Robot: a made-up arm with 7 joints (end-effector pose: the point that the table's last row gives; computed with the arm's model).
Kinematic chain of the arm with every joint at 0, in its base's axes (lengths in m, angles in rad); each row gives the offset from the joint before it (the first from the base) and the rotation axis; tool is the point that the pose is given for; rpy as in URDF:
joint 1: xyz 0 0 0.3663 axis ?
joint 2: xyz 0 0 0 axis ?
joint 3: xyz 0 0 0.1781 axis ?
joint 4: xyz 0.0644 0 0 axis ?
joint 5: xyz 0.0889 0 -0.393 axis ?
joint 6: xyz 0 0 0 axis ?
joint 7: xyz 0.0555 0 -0.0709 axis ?
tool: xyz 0 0 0 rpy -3.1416 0 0
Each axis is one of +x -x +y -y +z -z.
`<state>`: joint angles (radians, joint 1 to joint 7).
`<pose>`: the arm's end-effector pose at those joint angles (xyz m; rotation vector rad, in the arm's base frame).
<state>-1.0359 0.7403 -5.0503 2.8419 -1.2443 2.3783 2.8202</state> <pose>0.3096 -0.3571 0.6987 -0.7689 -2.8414 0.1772</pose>
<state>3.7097 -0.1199 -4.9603 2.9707 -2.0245 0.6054 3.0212</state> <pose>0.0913 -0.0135 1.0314 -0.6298 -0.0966 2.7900</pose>
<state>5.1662 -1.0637 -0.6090 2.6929 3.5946 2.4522 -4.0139</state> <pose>-0.2837 0.4117 0.6863 -2.9593 0.2492 -0.3152</pose>
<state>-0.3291 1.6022 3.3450 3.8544 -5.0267 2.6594 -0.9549</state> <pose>0.3665 -0.1597 0.1259 1.1670 0.1238 -2.2032</pose>
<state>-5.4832 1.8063 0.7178 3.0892 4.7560 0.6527 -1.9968</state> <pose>0.4496 0.4649 0.2111 -0.2041 2.2390 0.1664</pose>
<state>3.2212 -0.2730 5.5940 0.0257 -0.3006 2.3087 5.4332</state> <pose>-0.1026 0.0618 0.1775 -0.4063 1.1047 -1.0737</pose>
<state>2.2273 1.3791 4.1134 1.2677 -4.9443 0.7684 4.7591</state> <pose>0.3297 0.3260 0.6861 1.4046 1.5701 1.3894</pose>
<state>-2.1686 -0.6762 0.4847 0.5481 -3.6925 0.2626 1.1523</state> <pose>-0.0880 -0.4004 0.4185 1.6102 0.9884 -0.9587</pose>
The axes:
joint 1: +z
joint 2: +y
joint 3: +z
joint 4: -y
joint 5: -z
joint 6: +y
joint 7: -z

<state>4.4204 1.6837 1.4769 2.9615 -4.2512 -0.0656 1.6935</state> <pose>-0.1048 -0.6273 0.2328 1.6903 -0.5244 0.3123</pose>
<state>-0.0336 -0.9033 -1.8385 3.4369 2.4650 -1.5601 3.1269</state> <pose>-0.3997 0.0887 0.6507 -0.0665 -2.1795 0.8073</pose>
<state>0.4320 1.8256 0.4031 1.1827 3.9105 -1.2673 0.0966</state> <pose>-0.1113 0.1849 0.0070 -0.3084 -1.0891 -0.0753</pose>
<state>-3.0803 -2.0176 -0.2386 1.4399 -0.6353 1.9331 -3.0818</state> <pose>0.3158 0.1834 0.7171 2.2186 -0.9801 -1.9598</pose>
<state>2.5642 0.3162 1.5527 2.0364 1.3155 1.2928 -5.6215</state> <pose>-0.3284 -0.3202 0.8119 -0.2840 1.6357 -1.8418</pose>
